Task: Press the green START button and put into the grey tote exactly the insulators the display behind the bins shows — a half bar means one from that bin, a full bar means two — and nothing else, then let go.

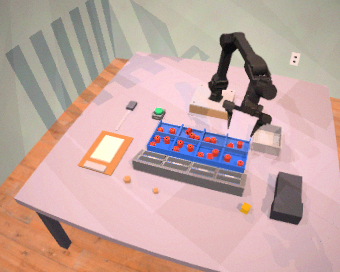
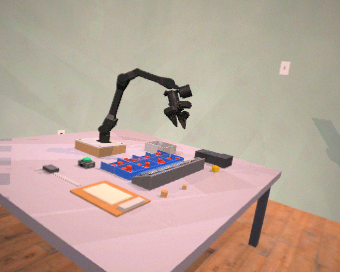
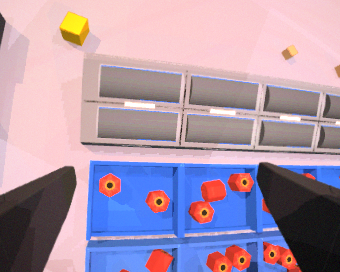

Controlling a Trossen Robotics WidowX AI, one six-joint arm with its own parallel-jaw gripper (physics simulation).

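Note:
My gripper [image 1: 241,133] [image 2: 180,126] [image 3: 168,173] is open and empty, high above the right end of the blue bins [image 1: 196,159] [image 2: 116,170] [image 3: 178,200]. The bins form two rows and hold red hexagonal insulators [image 1: 180,143] [image 2: 146,164] [image 3: 158,201], some upright and some lying. The long grey display [image 1: 187,179] [image 2: 170,175] [image 3: 91,125] has dark grey windows with short white strips between its two rows; I see no coloured bar in them. The grey tote [image 1: 265,148] [image 2: 160,147] stands beside the bins; no insulator shows in its visible inside. The green START button [image 1: 158,111] [image 2: 87,159] is left of the bins.
A yellow cube [image 1: 245,208] [image 2: 215,169] [image 3: 74,28] and two small orange cubes [image 1: 127,179] [image 2: 164,193] [image 3: 289,52] lie beyond the display. A dark block [image 1: 287,197] [image 2: 214,157], an orange clipboard [image 1: 107,148] [image 2: 106,193] and a small dark device [image 1: 131,105] [image 2: 50,169] also lie on the table.

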